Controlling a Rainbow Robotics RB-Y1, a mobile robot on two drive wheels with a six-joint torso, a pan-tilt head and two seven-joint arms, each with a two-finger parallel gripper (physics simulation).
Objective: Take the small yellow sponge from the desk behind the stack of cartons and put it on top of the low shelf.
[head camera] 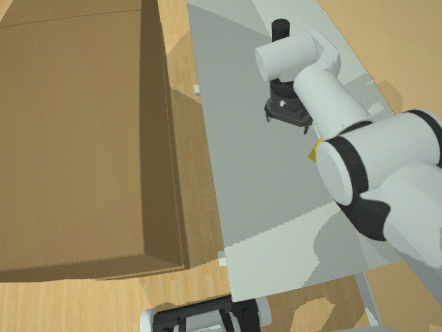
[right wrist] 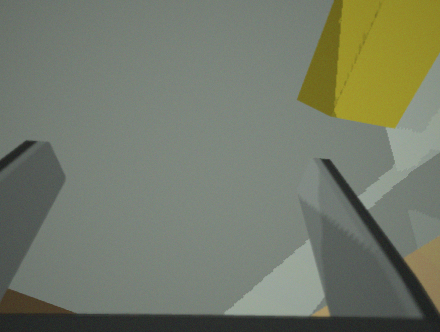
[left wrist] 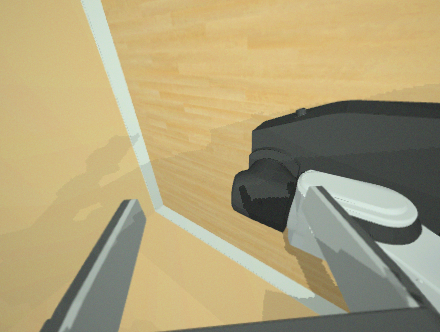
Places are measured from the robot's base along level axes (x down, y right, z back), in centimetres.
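Pixels of known places: left gripper, fingertip midpoint: [left wrist: 224, 203]; right gripper, fingertip midpoint: [head camera: 287, 125] [right wrist: 185, 167].
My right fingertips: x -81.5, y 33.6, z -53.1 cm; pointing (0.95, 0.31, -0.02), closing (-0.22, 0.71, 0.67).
Behind a point stands the place of what it marks.
The yellow sponge [head camera: 316, 150] [right wrist: 385, 55] {z -47.4, x -76.6, y 46.4 cm} lies on the grey desk [head camera: 250, 175] {z -43.8, x -72.1, y 21.5 cm} [right wrist: 165, 75] {z -54.7, x -72.1, y 34.9 cm}; in the head view the right arm hides most of it. My right gripper [head camera: 287, 125] {z -53.1, x -81.5, y 33.6 cm} [right wrist: 185, 167] {z -53.1, x -81.5, y 33.6 cm} is open and empty over the desk. In the right wrist view the sponge is at the upper right, beyond the right-hand finger and outside the gap, cut by the picture edge. My left gripper [left wrist: 224, 203] {z 37.1, x -60.0, y -28.4 cm} is open and empty, away from the desk. The brown cartons [head camera: 75, 140] {z -38.9, x -108.1, y -10.4 cm} stand left of the desk. I cannot make out the low shelf.
A strip of wooden floor [head camera: 200, 200] {z -61.7, x -0.1, y 9.6 cm} shows between the cartons and the desk. Small white blocks [head camera: 197, 90] [head camera: 222, 258] are at the desk's left edge. The left wrist view shows the robot's dark base [left wrist: 350, 135] {z 30.0, x -17.0, y -17.3 cm} and a white skirting strip [left wrist: 117, 85] {z 148.3, x -5.9, y -25.3 cm} along the wall.
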